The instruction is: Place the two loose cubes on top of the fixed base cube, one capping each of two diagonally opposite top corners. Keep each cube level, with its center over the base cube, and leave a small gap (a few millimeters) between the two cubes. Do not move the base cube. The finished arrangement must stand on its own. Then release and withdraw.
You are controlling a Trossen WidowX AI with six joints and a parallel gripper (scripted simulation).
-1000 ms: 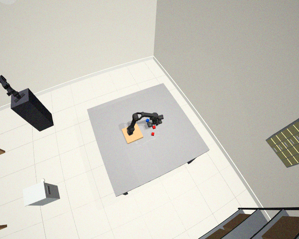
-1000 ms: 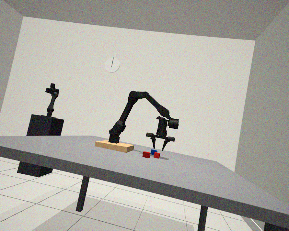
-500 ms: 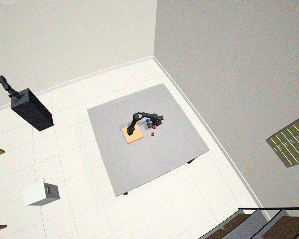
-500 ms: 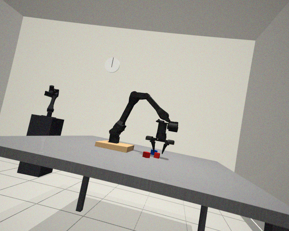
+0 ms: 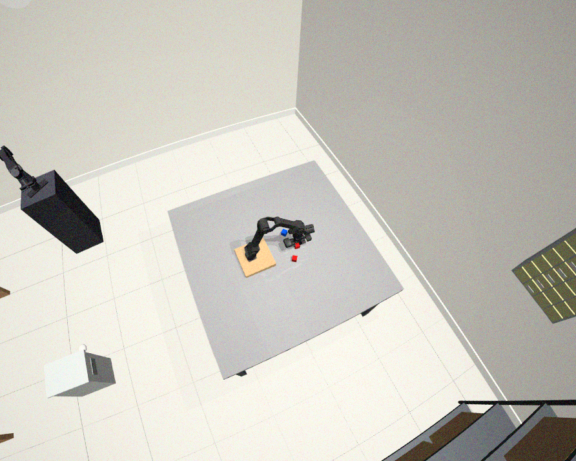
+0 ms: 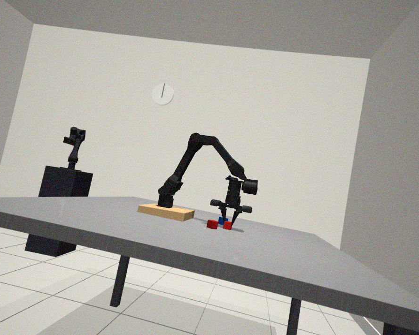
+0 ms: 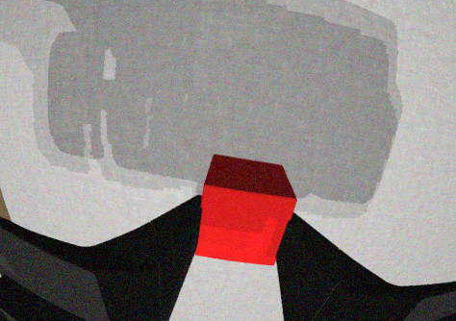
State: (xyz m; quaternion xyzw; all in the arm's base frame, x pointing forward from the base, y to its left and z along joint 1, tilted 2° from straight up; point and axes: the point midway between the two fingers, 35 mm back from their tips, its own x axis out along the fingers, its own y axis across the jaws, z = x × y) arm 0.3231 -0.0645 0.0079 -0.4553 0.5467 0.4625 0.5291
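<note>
My gripper tip is 3 cm past the blue cube and 13 cm to the right of it.
</note>
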